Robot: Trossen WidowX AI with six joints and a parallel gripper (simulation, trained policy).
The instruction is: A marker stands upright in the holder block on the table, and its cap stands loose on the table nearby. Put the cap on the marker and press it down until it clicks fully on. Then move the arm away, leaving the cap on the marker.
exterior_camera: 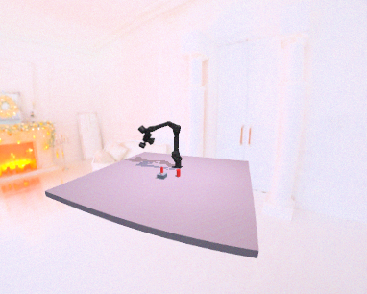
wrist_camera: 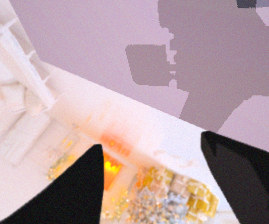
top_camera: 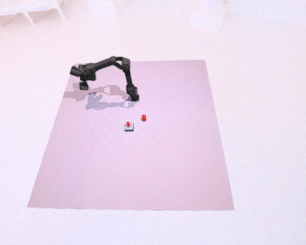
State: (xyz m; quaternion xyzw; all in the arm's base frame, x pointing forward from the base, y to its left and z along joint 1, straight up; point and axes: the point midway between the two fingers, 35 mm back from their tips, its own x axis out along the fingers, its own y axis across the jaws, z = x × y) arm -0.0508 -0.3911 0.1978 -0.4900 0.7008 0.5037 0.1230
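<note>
My gripper tip is now 28 cm short of the red cap, 49 cm to the right of it and 15 cm above it. From my gripper tip the other things lie so: holder block (35 cm ahead, 38 cm to the left, 16 cm below).
</note>
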